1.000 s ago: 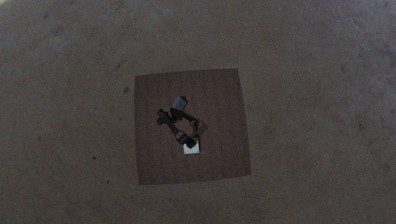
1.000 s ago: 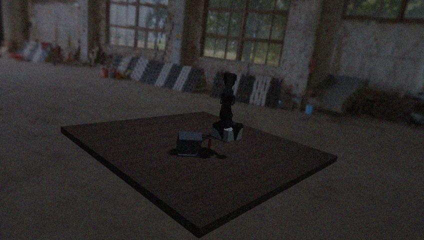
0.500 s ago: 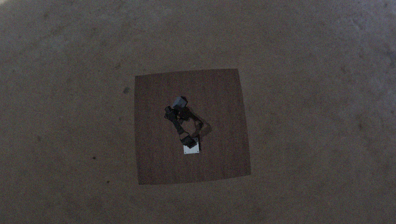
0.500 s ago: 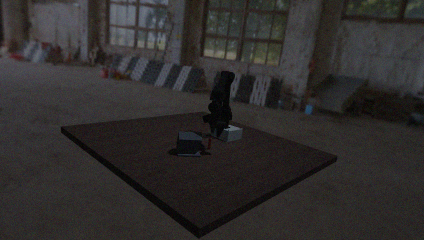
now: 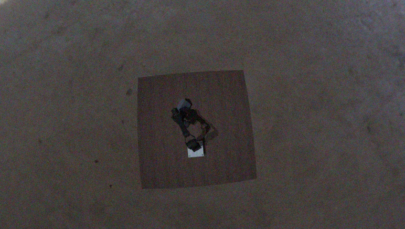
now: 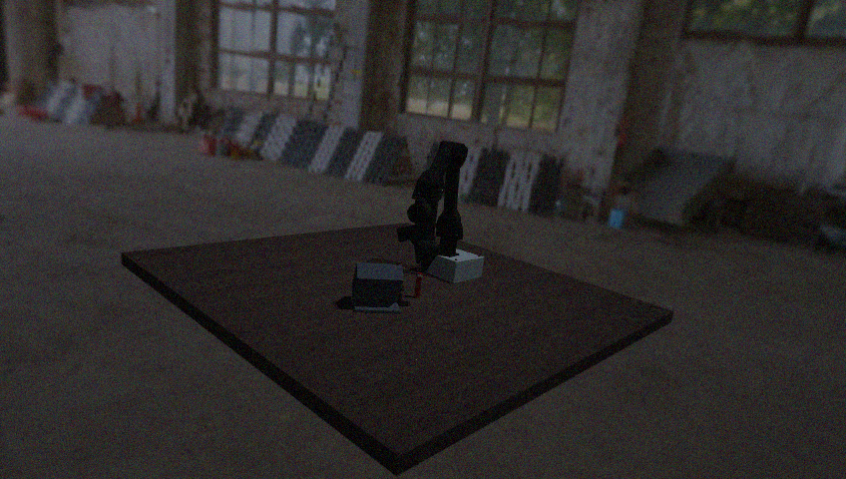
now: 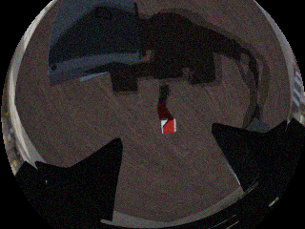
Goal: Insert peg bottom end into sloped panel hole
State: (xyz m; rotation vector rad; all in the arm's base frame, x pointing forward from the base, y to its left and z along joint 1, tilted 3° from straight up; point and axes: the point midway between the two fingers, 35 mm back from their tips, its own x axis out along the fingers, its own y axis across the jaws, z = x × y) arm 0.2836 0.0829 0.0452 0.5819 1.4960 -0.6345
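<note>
The red peg is 4 cm below my gripper tip. Round my gripper tip: sloped panel 15 cm ahead, 4 cm to the right, 3 cm below.
</note>
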